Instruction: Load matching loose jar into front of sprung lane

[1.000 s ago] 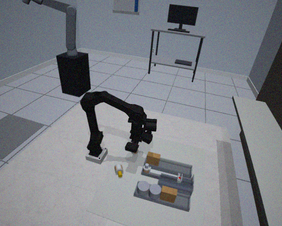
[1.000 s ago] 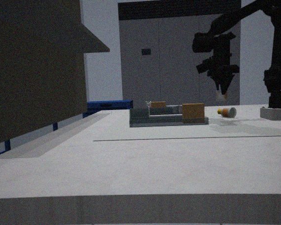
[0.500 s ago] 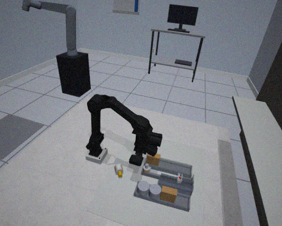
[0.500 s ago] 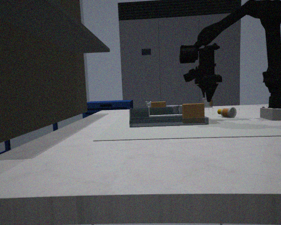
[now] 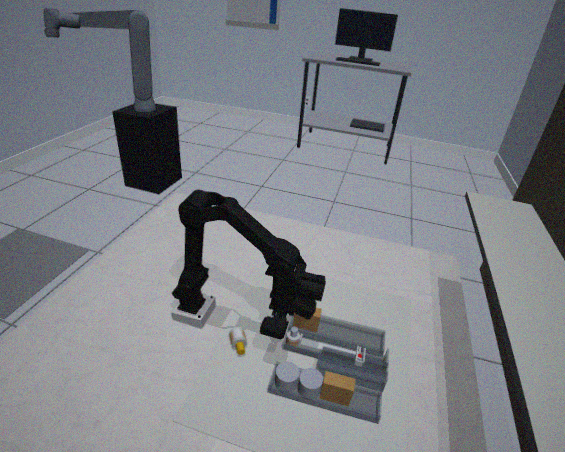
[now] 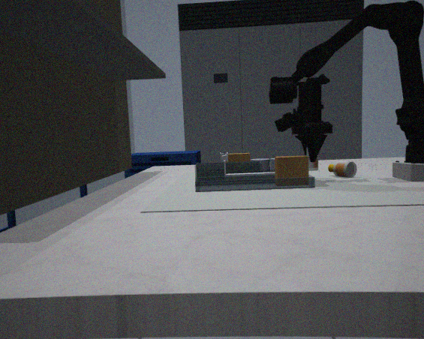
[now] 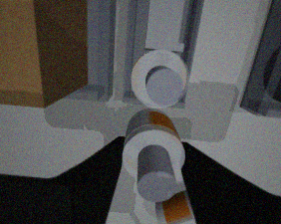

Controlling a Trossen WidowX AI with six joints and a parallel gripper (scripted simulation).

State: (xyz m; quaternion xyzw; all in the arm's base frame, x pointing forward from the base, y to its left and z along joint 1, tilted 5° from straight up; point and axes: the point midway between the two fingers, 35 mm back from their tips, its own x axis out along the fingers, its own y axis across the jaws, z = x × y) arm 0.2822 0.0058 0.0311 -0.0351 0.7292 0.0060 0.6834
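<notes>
My gripper tip is now 190 mm short of the sprung lane, 30 mm above it and 10 mm to the left of it. Round my gripper tip: shelf unit: 550 mm ahead, 320 mm above, 20 mm to the left; red mark: 230 mm ahead, 20 mm to the right, 20 mm above.
</notes>
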